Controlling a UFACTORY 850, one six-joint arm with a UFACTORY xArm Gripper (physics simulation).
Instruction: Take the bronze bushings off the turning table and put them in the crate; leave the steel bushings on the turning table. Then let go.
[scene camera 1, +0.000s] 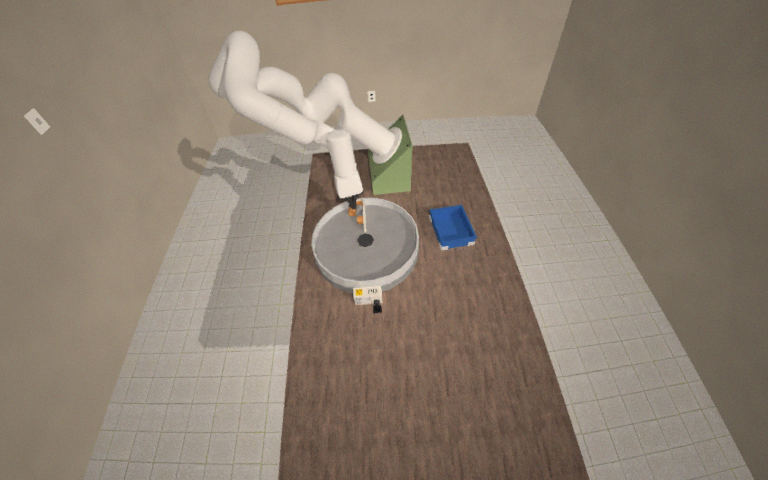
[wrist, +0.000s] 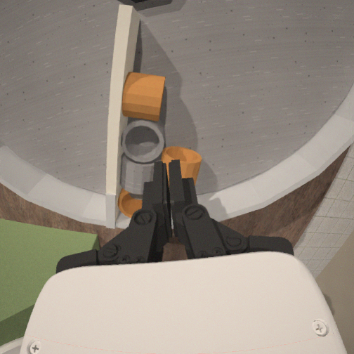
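Observation:
The round grey turning table (scene camera 1: 344, 267) (wrist: 246, 70) has a pale divider bar (wrist: 117, 105) from hub to rim. Beside the bar in the wrist view lie three bronze bushings: one on its side (wrist: 143, 95), one upright (wrist: 183, 166) just past my fingertips, one (wrist: 127, 204) at the rim, partly hidden. Two steel bushings sit between them, one upright (wrist: 142, 141) and one (wrist: 135, 175) below it. My gripper (wrist: 168, 165) (scene camera 1: 354, 206) is shut and empty, low over the cluster at the table's far rim. The blue crate (scene camera 1: 452, 227) stands right of the table.
The arm's green base block (scene camera 1: 392, 167) (wrist: 31, 253) stands behind the table. A small white box (scene camera 1: 367, 295) with a black part sits at the table's front edge. The dark hub (scene camera 1: 365, 239) marks the table centre. A brown mat (scene camera 1: 430, 357) lies on tiled floor.

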